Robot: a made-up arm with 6 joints.
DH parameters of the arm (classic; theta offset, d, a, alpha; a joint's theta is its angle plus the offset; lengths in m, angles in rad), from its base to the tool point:
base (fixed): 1.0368 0 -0.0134 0
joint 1: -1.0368 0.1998 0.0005 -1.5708
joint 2: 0.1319 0 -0.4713 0
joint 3: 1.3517 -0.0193 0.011 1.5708
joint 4: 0 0.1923 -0.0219 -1.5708
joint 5: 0 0.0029 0.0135 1.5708
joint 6: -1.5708 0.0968 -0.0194 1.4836
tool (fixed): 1.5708 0.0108 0 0
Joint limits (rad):
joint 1: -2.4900..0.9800
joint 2: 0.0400..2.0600
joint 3: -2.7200..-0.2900
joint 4: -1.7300..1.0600
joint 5: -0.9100..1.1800
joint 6: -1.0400..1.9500
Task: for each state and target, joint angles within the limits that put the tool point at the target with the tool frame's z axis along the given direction. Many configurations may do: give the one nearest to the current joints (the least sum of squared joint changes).
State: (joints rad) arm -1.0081 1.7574 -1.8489 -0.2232 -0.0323 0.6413
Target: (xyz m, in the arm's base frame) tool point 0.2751 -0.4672 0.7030 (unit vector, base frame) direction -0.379 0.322 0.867
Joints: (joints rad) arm -1.0316 2.0600 -2.2665 -0.1845 -0.3062 0.3425
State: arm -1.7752 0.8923 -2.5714 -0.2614 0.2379 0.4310
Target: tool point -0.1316 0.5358 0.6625 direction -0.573 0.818 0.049
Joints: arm -1.3440 0.4118 -2.7200 0.0733 0.7640 0.3376
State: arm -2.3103 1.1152 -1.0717 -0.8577 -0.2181 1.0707
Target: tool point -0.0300 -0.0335 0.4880 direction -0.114 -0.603 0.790
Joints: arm -2.2589 0.9235 -0.4475 -1.1648 0.1704 0.8408
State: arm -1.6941 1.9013 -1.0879 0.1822 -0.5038 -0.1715
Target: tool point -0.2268 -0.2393 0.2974 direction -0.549 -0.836 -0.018
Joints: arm -2.3540 2.0596 -0.5644 0.0700 0.0937 -0.2720
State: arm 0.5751 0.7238 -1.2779 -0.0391 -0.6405 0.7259
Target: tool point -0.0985 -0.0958 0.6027 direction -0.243 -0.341 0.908
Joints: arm 0.8180 0.4880 -0.7943 -0.3407 -0.1326 0.3979
